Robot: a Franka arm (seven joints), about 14 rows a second.
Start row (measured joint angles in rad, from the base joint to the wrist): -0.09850, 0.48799, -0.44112, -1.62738, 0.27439, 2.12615, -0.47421
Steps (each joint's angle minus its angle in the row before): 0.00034, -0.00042, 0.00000, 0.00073, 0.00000, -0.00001, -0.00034; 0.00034, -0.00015, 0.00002, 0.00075, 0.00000, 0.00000, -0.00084; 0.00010, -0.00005, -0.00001, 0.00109, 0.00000, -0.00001, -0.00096; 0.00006, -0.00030, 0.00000, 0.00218, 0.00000, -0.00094, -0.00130; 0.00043, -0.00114, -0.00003, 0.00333, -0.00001, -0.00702, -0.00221; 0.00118, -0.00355, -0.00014, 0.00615, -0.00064, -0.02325, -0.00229; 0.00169, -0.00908, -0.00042, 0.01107, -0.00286, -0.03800, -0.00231; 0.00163, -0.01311, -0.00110, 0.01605, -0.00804, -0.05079, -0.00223; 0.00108, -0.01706, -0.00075, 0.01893, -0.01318, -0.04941, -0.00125; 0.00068, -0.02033, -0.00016, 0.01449, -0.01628, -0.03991, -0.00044; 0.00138, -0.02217, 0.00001, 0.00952, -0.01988, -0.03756, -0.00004; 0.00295, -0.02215, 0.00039, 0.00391, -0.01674, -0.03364, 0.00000; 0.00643, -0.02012, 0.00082, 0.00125, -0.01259, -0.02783, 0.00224; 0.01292, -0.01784, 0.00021, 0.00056, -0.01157, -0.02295, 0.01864; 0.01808, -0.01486, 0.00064, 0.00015, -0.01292, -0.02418, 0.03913
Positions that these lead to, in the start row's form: -0.09816, 0.48757, -0.44112, -1.62665, 0.27439, 2.12614, -0.47455; -0.09782, 0.48742, -0.44110, -1.62590, 0.27439, 2.12614, -0.47539; -0.09772, 0.48737, -0.44111, -1.62481, 0.27439, 2.12613, -0.47635; -0.09766, 0.48707, -0.44111, -1.62263, 0.27439, 2.12519, -0.47765; -0.09723, 0.48593, -0.44114, -1.61930, 0.27438, 2.11817, -0.47986; -0.09605, 0.48238, -0.44128, -1.61315, 0.27374, 2.09492, -0.48215; -0.09436, 0.47330, -0.44170, -1.60208, 0.27088, 2.05692, -0.48446; -0.09273, 0.46019, -0.44280, -1.58603, 0.26284, 2.00613, -0.48669; -0.09165, 0.44313, -0.44355, -1.56710, 0.24966, 1.95672, -0.48794; -0.09097, 0.42280, -0.44371, -1.55261, 0.23338, 1.91681, -0.48838; -0.08959, 0.40063, -0.44370, -1.54309, 0.21350, 1.87925, -0.48842; -0.08664, 0.37848, -0.44331, -1.53918, 0.19676, 1.84561, -0.48842; -0.08021, 0.35836, -0.44249, -1.53793, 0.18417, 1.81778, -0.48618; -0.06729, 0.34052, -0.44228, -1.53737, 0.17260, 1.79483, -0.46754; -0.04921, 0.32566, -0.44164, -1.53722, 0.15968, 1.77065, -0.42841
